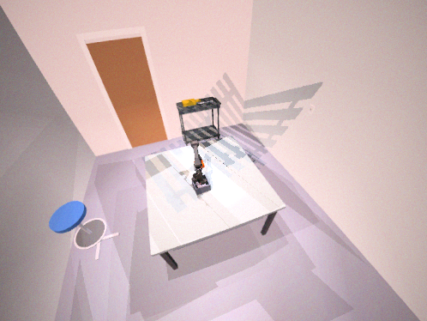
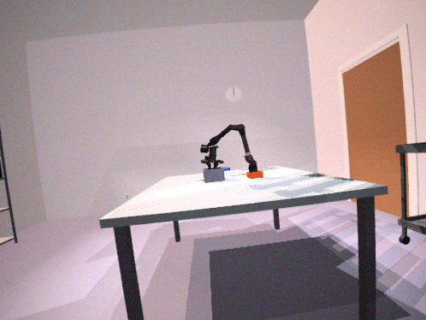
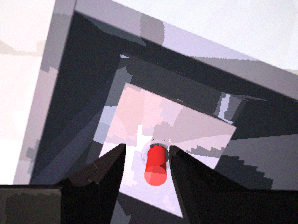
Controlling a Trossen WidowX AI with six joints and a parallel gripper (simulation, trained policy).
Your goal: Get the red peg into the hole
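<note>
The red peg is 2 cm below my gripper tip and 1 cm behind it. The rest, counted from my gripper tip: grey box: 4 cm below, 1 cm behind; then pale plate: 2 cm below, 1 cm behind.
</note>
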